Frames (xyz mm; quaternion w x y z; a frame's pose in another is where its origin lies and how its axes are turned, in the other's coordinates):
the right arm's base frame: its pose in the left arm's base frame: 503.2 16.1 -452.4 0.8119 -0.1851 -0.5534 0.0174
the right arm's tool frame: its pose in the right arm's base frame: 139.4 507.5 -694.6 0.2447 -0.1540 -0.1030 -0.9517
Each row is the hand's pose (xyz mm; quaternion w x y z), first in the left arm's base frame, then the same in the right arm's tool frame.
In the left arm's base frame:
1: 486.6 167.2 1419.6 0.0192 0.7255 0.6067 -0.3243
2: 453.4 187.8 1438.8 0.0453 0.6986 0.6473 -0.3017
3: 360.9 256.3 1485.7 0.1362 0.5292 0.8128 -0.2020
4: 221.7 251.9 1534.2 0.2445 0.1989 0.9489 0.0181
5: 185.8 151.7 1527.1 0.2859 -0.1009 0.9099 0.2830
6: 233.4 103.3 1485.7 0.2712 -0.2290 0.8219 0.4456
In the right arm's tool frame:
1: -414.9 1770.7 1372.3 0.2916 -0.5482 0.5757 -0.5320
2: -411.1 1774.1 1415.5 0.2503 -0.5859 0.5770 -0.5111
3: -403.0 1771.5 1539.5 0.0524 -0.7389 0.5290 -0.4142
4: -326.0 1820.6 1655.3 0.2897 0.8465 -0.3929 0.2126
5: -246.8 1882.7 1620.2 0.5973 0.7623 -0.2490 0.0104
6: -235.8 1879.6 1541.5 0.7457 0.6355 -0.1830 -0.0809

